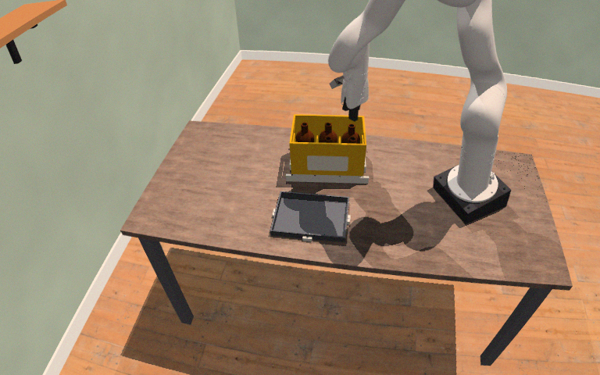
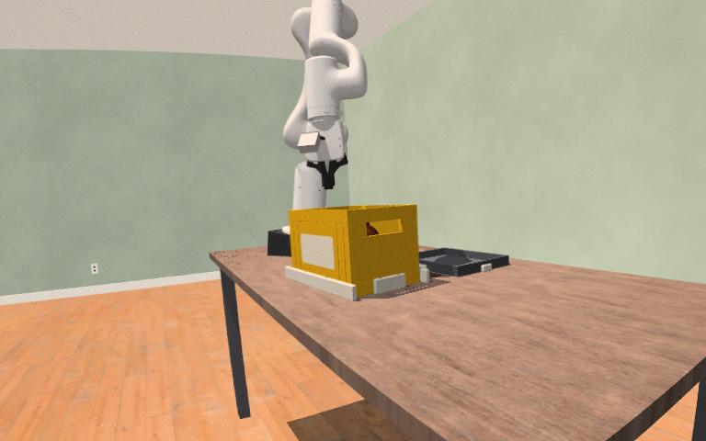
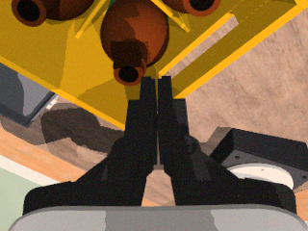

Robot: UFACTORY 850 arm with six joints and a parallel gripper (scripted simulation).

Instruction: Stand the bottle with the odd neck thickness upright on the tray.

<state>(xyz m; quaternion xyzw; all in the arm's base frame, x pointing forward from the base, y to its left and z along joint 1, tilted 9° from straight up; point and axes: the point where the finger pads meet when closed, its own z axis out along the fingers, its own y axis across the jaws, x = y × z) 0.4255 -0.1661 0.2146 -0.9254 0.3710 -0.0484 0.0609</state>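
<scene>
My hand is 16 cm above the yellow crate and 9 cm short of it. From my hand the other things lie so: dark tray 29 cm to the left, 23 cm below, 13 cm ahead.
</scene>
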